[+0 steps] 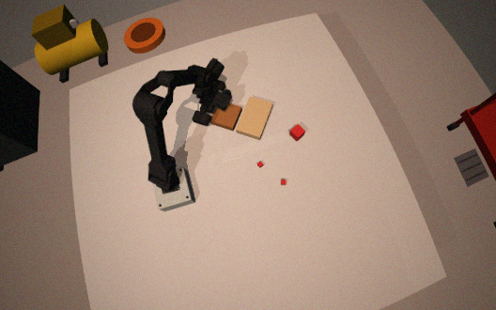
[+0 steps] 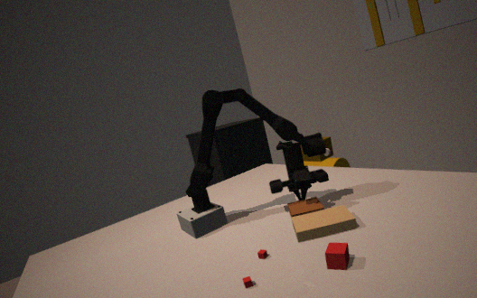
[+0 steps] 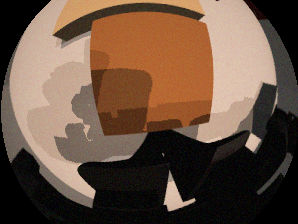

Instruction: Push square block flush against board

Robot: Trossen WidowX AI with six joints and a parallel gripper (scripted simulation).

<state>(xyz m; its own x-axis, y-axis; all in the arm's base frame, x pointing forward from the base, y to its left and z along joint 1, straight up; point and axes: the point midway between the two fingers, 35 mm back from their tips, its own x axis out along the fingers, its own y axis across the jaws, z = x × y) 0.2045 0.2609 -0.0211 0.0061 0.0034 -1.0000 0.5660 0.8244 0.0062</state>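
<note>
Now: gripper tip 50 mm short of the square block, 30 mm to the left of it and 10 mm below it. From my gripper tip the other things lie so: tan board: 150 mm ahead, 80 mm to the right, 10 mm above; red cube: 290 mm ahead, 180 mm to the right, 10 mm above.
</note>
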